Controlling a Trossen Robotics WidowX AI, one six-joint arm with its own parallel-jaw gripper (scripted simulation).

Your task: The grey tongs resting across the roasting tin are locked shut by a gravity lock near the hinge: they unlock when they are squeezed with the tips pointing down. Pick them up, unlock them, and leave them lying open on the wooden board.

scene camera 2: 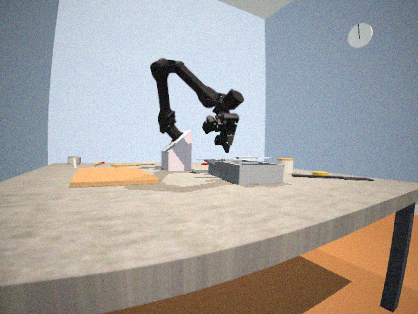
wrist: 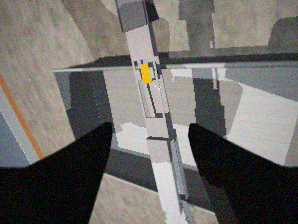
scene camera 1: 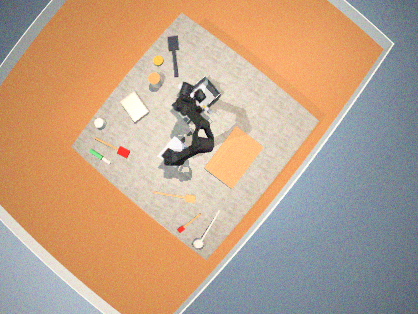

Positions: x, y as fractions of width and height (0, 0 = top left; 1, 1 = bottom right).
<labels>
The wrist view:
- gripper: 0.51, 0.57
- grey roasting tin: 0.81, 0.44
</labels>
